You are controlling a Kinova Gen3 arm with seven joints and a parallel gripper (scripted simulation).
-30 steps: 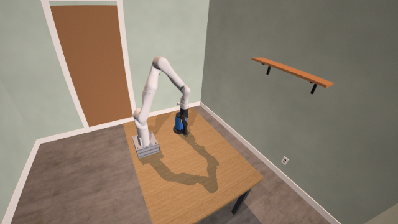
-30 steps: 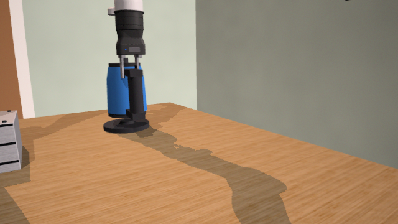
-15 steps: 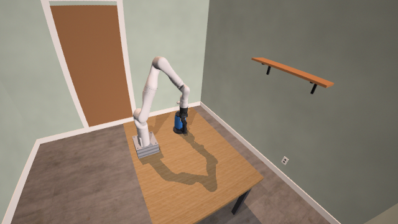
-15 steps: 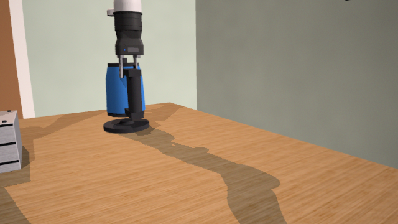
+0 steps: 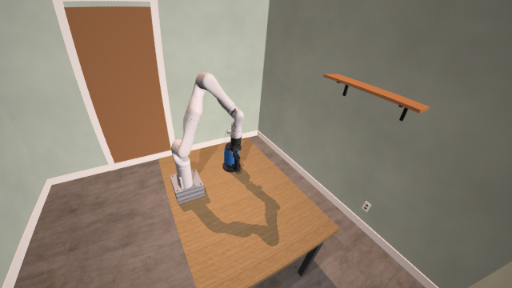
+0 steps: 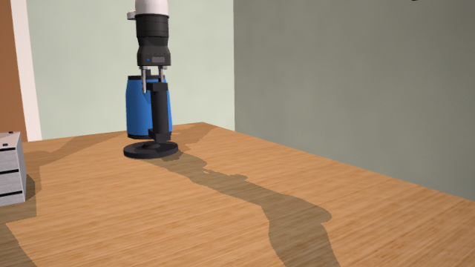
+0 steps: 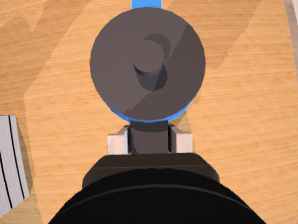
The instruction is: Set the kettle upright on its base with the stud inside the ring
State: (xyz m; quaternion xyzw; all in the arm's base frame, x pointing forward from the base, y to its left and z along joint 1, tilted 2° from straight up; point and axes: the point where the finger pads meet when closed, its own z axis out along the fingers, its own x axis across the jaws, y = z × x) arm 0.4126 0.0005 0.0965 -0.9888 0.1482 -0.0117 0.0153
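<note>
Now: hand 1 cm short of the blue kettle, 3 cm to the right of it and 5 cm above it. From my hand the other things lie so: round black base 2 cm ahead, 7 cm to the left, 18 cm below.
</note>
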